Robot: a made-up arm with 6 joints.
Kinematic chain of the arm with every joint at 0, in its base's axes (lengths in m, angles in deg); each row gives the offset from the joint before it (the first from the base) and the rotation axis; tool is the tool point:
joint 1: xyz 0 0 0.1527 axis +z
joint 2: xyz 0 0.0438 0 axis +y
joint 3: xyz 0 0 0.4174 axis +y
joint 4: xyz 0 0 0.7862 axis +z
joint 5: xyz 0 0 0 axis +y
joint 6: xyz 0 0 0.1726 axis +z
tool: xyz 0 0 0
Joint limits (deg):
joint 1: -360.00..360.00
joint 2: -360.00..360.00
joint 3: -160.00..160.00
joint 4: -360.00..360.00
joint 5: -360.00..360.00
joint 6: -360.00..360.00
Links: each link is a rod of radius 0.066 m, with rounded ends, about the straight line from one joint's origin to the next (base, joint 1, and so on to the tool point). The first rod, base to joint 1, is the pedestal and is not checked.
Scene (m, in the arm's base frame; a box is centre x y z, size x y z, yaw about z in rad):
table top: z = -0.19
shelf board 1: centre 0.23 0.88 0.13 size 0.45 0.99 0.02 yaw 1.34
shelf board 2: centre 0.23 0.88 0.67 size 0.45 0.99 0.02 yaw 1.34
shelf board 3: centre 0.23 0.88 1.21 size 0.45 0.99 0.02 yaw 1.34
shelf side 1: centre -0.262 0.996 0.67 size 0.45 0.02 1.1 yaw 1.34
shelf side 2: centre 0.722 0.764 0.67 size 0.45 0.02 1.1 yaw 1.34
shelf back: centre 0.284 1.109 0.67 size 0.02 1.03 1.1 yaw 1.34
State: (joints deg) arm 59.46 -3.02 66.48 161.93 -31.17 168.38
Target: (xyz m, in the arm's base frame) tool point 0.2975 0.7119 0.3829
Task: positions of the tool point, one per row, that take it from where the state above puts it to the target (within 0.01 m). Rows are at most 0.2 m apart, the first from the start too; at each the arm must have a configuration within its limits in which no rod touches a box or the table.
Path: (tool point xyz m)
1: 0.4025 0.6346 0.9262
2: 0.3779 0.5320 0.9259
3: 0.3470 0.4363 0.9108
4: 0.3241 0.4551 0.7302
5: 0.2821 0.4482 0.5514
6: 0.2281 0.4168 0.3829
7: 0.2555 0.5076 0.3960
8: 0.2792 0.6072 0.3967
9: 0.2975 0.7119 0.3828

